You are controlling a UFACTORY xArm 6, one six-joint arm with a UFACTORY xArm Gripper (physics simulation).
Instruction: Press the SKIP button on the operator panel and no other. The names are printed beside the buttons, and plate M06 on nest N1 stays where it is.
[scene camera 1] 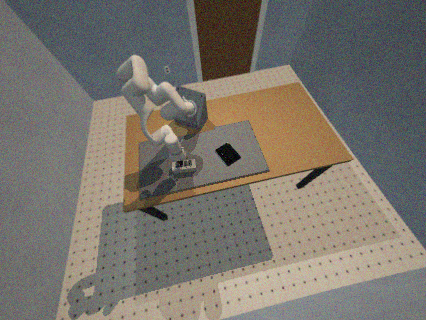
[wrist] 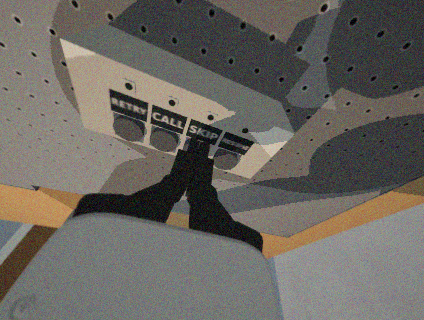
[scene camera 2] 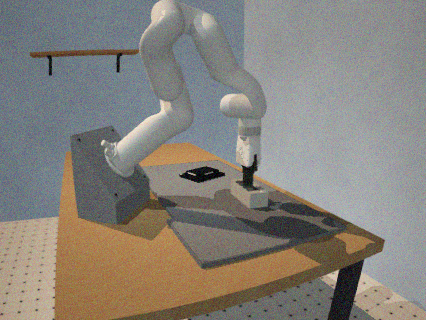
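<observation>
The pale operator panel stands on the grey mat. In the wrist view its round buttons lie in a row below printed names: the RETRY button, the CALL button, the SKIP button under the SKIP label, and a last button whose label is blurred. My gripper is shut and empty, pointing down, its tips at the SKIP button and covering most of it. Contact or button depth cannot be told. A black plate-and-nest stack lies apart; its marking is unreadable.
The perforated grey mat lies on the wooden table. The arm's grey base block stands at the mat's edge, away from the panel. The arm's shadow falls across the mat around the panel.
</observation>
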